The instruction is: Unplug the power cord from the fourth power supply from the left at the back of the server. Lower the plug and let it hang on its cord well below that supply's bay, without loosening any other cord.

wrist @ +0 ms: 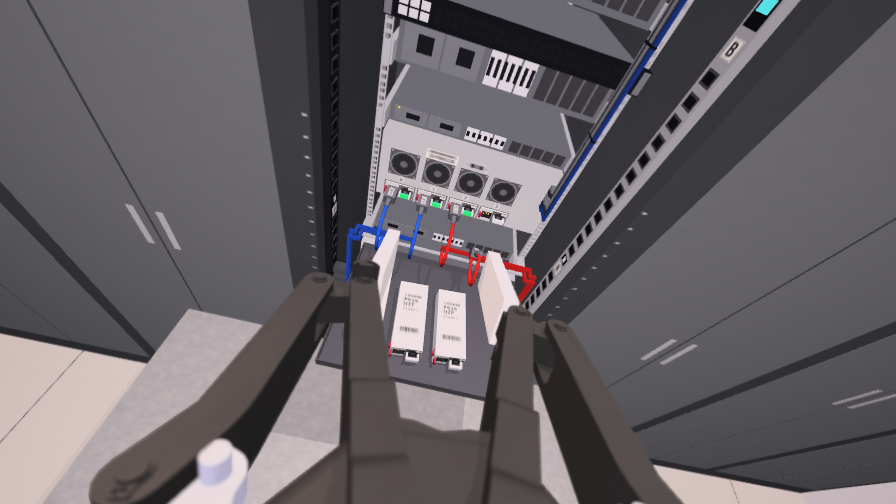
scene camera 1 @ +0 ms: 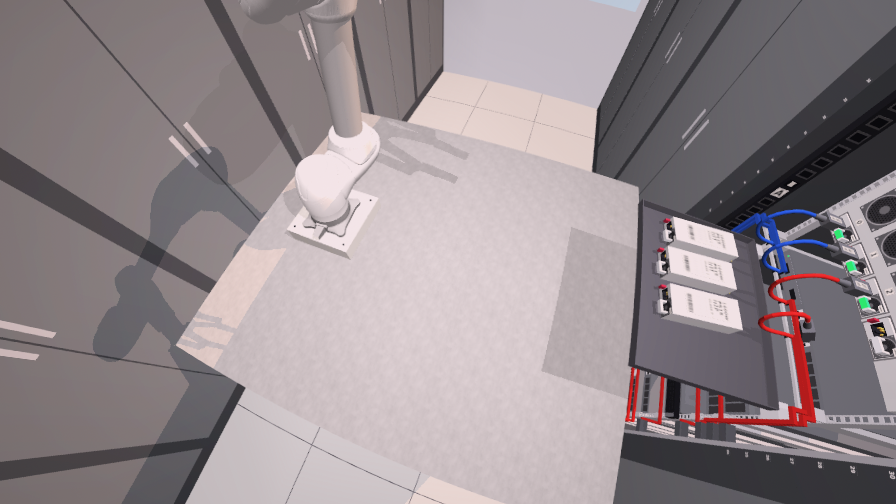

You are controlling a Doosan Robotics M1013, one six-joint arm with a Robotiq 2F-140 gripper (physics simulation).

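Note:
The server's back (wrist: 448,181) shows a row of power supplies under the fans. The three left ones have green lights; two blue cords (scene camera 1: 773,241) and a red cord (scene camera 1: 808,278) plug into them. The fourth supply (scene camera 1: 880,332) (wrist: 493,215) shows an amber light and no cord runs into it. A second red cord loops (scene camera 1: 776,322) to a dark plug (scene camera 1: 807,326) lying below the bays. My gripper (wrist: 438,282) is open and empty, well back from the server. It is out of the scene view.
A dark tray (scene camera 1: 701,313) holding three white spare supplies (wrist: 410,316) juts out below the server. Rack posts and a power strip (wrist: 632,181) flank the opening. Cabinets stand on both sides. The arm's base (scene camera 1: 335,188) is bolted to the grey platform.

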